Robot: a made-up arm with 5 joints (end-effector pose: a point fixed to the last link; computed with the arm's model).
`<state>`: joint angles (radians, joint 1 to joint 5).
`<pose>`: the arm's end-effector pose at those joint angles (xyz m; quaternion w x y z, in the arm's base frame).
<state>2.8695 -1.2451 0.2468 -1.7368 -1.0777</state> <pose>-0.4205 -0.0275 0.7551 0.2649 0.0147 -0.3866 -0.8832</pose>
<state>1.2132 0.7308 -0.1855 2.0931 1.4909</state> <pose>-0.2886 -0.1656 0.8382 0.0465 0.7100 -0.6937 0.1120</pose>
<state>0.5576 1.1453 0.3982 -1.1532 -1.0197</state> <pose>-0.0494 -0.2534 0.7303 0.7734 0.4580 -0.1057 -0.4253</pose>
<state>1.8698 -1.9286 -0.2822 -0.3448 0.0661</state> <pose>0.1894 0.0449 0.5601 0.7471 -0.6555 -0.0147 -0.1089</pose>
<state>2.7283 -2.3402 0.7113 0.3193 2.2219</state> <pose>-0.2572 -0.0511 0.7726 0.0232 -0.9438 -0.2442 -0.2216</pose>
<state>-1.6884 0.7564 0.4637 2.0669 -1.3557</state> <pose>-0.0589 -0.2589 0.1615 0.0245 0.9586 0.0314 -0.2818</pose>
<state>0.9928 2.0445 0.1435 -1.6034 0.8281</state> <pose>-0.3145 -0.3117 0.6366 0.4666 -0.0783 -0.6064 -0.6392</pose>
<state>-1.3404 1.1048 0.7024 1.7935 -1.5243</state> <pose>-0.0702 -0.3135 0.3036 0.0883 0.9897 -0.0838 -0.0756</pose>
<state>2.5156 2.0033 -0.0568 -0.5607 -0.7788</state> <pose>-0.3380 -0.3203 0.2600 0.1354 -0.4205 0.7414 -0.5052</pose>
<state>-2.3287 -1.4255 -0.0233 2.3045 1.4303</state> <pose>-0.5794 -0.0348 0.3661 0.3997 -0.2483 0.8694 -0.1507</pose>
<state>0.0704 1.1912 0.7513 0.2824 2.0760</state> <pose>-0.0768 -0.3013 0.5949 0.4582 -0.3530 -0.5764 -0.5772</pose>
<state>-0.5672 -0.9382 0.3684 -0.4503 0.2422</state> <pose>0.0910 0.0501 0.0900 0.7000 -0.4939 0.4293 0.2860</pose>
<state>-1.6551 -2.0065 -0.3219 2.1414 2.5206</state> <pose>-0.5209 -0.0218 0.3439 0.6652 -0.1260 0.6079 0.4148</pose>
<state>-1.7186 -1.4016 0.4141 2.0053 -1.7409</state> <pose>-0.3933 -0.0254 0.1098 0.3632 -0.2686 -0.5084 0.7332</pose>
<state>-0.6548 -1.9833 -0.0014 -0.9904 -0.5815</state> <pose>-0.3441 -0.0652 0.1103 0.1191 -0.6614 0.5487 0.4974</pose>
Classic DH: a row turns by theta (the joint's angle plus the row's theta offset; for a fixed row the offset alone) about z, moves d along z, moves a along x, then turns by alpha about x. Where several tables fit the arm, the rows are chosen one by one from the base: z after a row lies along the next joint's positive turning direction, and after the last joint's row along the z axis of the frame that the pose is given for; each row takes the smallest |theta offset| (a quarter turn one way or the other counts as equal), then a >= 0, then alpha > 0; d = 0 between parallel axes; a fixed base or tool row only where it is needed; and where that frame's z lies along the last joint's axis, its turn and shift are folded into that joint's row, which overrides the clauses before.
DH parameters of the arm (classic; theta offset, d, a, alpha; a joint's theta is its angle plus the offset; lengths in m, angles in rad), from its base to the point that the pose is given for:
base (fixed): 0 0.44 -0.18 1.5708
joint 1: 1.1162 -0.0656 0.0537 0.7385
joint 2: -1.224 0.0486 0.0479 1.2707
joint 3: -0.9036 -0.0561 -0.04 -1.5417
joint 4: 1.1957 0.3041 0.0642 -2.1529
joint 5: 1.3827 -0.0559 -0.0416 1.2431
tool (fixed): -2.5522 0.0172 0 0

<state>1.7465 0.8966 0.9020 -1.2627 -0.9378</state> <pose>-0.2568 -0.2896 0.6510 0.6417 0.6488 -0.3217 -0.2527</pose>
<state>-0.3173 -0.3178 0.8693 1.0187 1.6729</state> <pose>0.1762 -0.1745 0.5182 0.7968 -0.4007 -0.3937 -0.2223</pose>
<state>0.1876 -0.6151 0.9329 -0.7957 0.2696</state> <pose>0.2059 -0.1335 0.5329 0.7290 -0.6363 0.1378 -0.2114</pose>
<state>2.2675 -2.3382 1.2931 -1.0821 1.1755</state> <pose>-0.2770 -0.1274 0.7598 0.1862 -0.8176 0.3546 -0.4136</pose>
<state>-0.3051 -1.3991 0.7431 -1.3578 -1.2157</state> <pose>0.1060 -0.1181 0.2194 0.3477 -0.8300 0.3002 -0.3162</pose>
